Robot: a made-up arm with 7 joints. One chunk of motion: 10 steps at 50 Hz.
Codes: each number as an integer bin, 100 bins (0 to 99) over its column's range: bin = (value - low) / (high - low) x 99, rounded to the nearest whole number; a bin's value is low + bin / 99 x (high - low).
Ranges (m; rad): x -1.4..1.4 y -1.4..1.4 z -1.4..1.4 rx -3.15..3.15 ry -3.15..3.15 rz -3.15..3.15
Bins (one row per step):
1: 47 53 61 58 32 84
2: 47 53 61 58 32 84
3: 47 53 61 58 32 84
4: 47 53 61 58 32 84
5: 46 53 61 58 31 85
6: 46 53 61 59 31 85
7: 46 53 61 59 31 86
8: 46 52 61 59 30 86
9: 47 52 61 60 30 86
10: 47 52 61 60 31 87
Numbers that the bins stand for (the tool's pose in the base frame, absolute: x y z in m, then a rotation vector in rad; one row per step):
1: -0.0707 0.0990 0.3253 0.5409 -1.1136 2.1955
2: -0.0707 0.0990 0.3253 0.5409 -1.1136 2.1955
3: -0.0707 0.0990 0.3253 0.5409 -1.1136 2.1955
4: -0.0707 0.0990 0.3253 0.5409 -1.1136 2.1955
5: -0.0990 0.0990 0.3253 0.5409 -1.1773 2.2591
6: -0.0990 0.0990 0.3253 0.6045 -1.1773 2.2591
7: -0.0990 0.0990 0.3253 0.6045 -1.1773 2.3227
8: -0.0990 0.0707 0.3253 0.6045 -1.2409 2.3227
9: -0.0707 0.0707 0.3253 0.6682 -1.2409 2.3227
10: -0.0707 0.0707 0.3253 0.6682 -1.1773 2.3864

